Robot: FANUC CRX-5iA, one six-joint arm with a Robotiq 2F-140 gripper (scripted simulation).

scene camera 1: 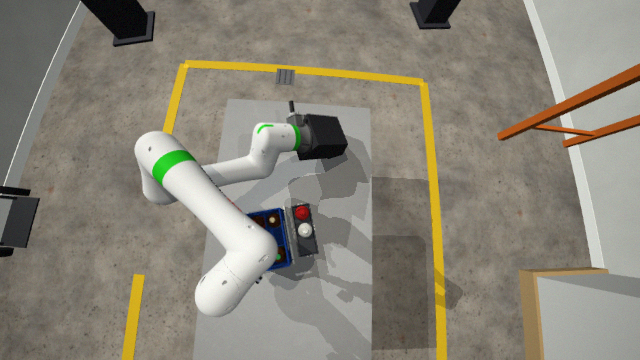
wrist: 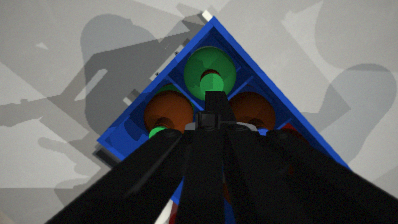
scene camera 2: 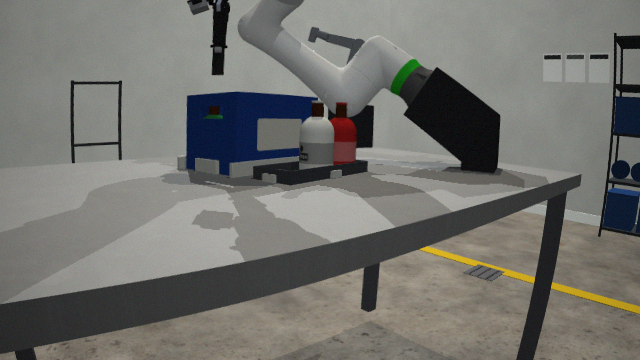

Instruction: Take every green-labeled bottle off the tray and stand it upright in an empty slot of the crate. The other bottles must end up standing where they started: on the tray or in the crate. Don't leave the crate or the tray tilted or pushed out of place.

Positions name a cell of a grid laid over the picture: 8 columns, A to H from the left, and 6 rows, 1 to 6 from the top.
Scene:
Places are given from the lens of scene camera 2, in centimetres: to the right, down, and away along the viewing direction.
white bottle (scene camera 2: D3): -1, -7, 82
red bottle (scene camera 2: E3): 6, -10, 89

